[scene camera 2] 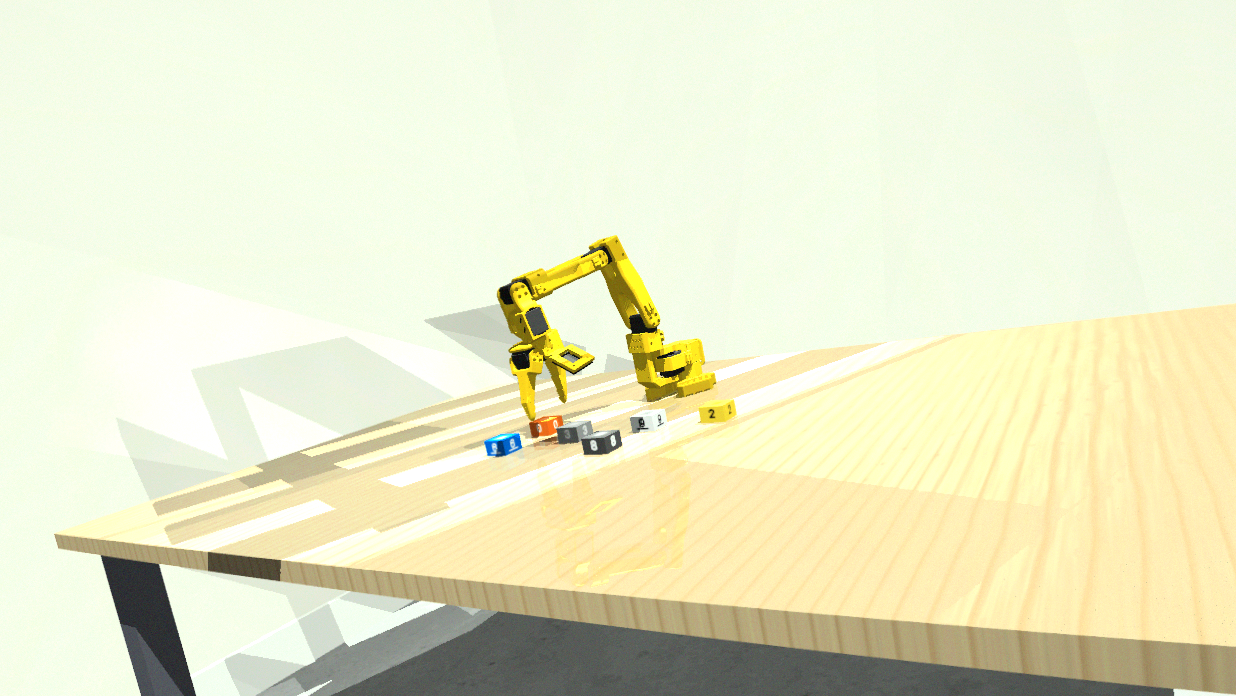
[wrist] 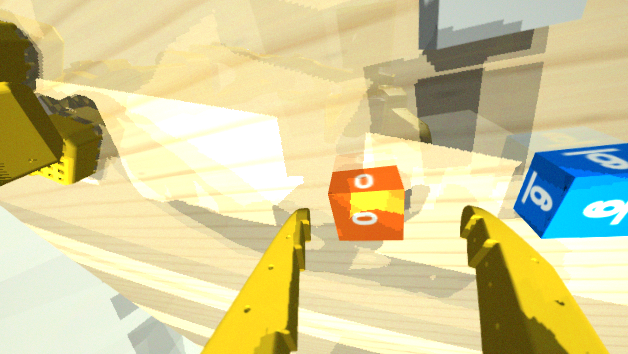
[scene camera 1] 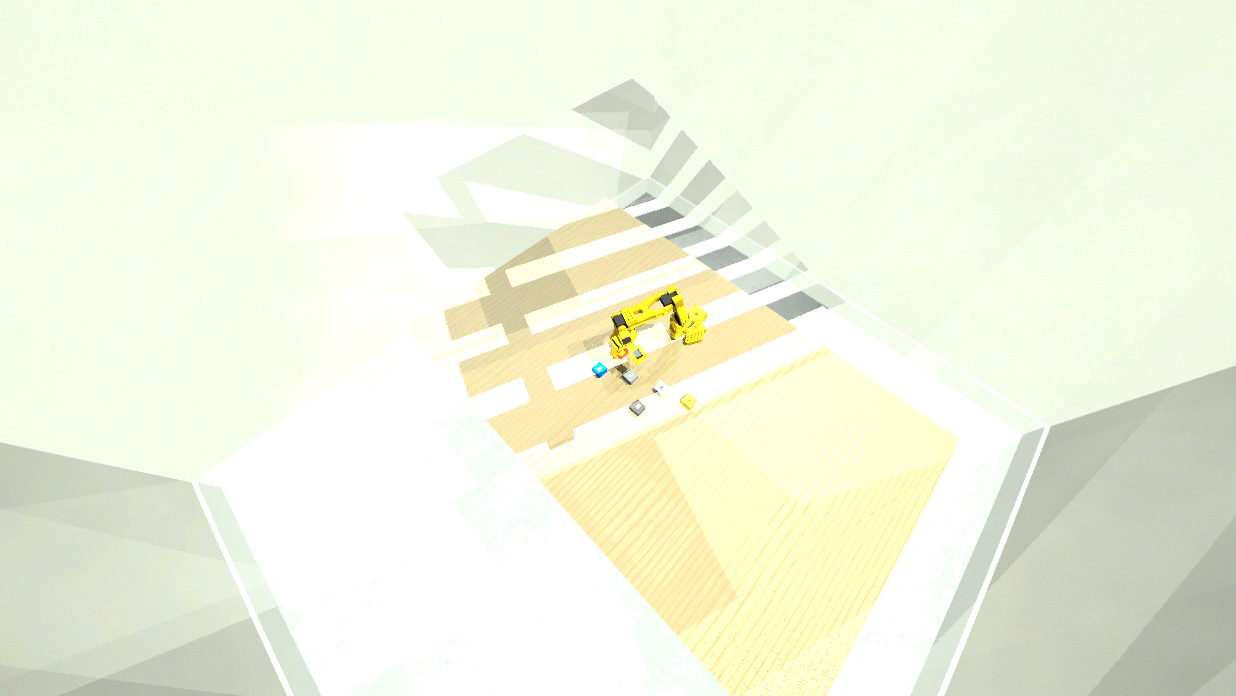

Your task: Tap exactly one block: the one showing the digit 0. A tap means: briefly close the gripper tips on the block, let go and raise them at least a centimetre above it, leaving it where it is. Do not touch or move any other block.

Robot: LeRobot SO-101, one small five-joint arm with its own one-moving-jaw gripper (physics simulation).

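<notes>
The orange block (scene camera 1: 621, 352) (scene camera 2: 545, 426) (wrist: 367, 204) shows a white 0 on its top and on a side and stands on the table. My gripper (scene camera 2: 547, 408) (wrist: 386, 211) is open, its two yellow jaws apart with a wide V-shaped gap. In the wrist view the orange block shows in the gap, nearer the left jaw, with no jaw touching it. In the scene camera 2 view the jaw tips are a little above the block's level. In the scene camera 1 view the arm partly hides the block.
A blue block (scene camera 1: 599, 370) (scene camera 2: 502, 445) (wrist: 555, 195) stands right of the jaws in the wrist view. A grey block (scene camera 1: 629, 377) (scene camera 2: 574, 431) (wrist: 495, 22) stands close to the orange one. Black (scene camera 2: 601, 443), white (scene camera 2: 647, 421) and yellow (scene camera 2: 717, 411) blocks stand farther off.
</notes>
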